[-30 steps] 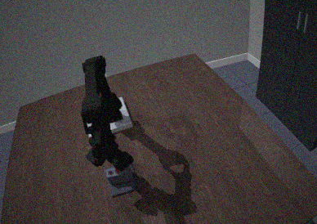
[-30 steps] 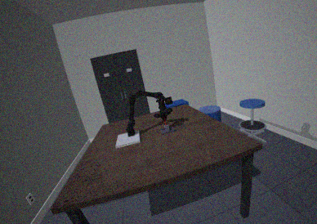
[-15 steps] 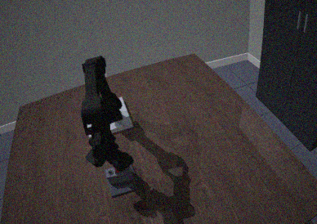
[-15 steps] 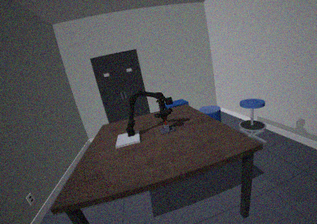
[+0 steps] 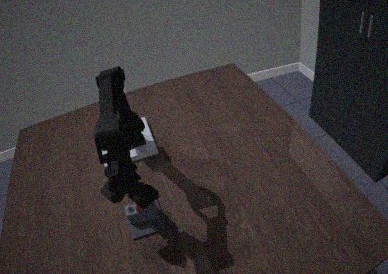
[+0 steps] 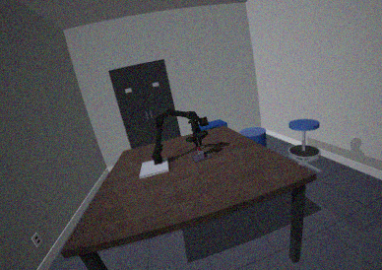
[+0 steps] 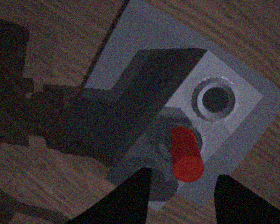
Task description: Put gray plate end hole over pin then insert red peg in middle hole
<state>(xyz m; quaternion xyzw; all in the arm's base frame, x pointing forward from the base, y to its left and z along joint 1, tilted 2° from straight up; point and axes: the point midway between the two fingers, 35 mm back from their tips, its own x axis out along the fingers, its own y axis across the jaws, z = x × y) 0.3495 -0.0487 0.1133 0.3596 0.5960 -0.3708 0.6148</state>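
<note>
Now: the red peg 5 cm below my gripper tip. From my gripper tip the other things lie so: gray plate (5 cm below); gray base (9 cm below, 1 cm to the left).
</note>
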